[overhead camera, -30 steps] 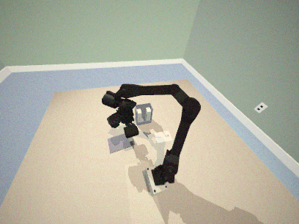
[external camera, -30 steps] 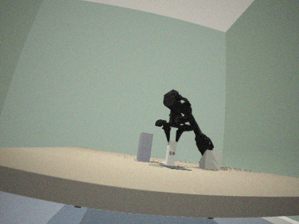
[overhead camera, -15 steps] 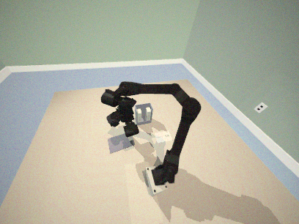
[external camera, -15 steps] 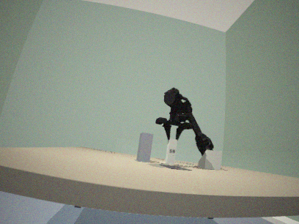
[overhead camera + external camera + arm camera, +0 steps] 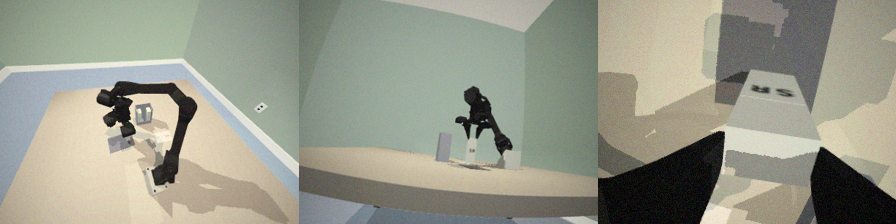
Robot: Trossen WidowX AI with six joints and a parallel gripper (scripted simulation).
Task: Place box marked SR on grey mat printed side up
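Right now the white box marked SR is 50 mm below my gripper tip. The rest, counted from my gripper tip: grey mat 130 mm below, 40 mm to the left, 10 mm behind; then white card 230 mm to the right, 130 mm below, 30 mm behind.
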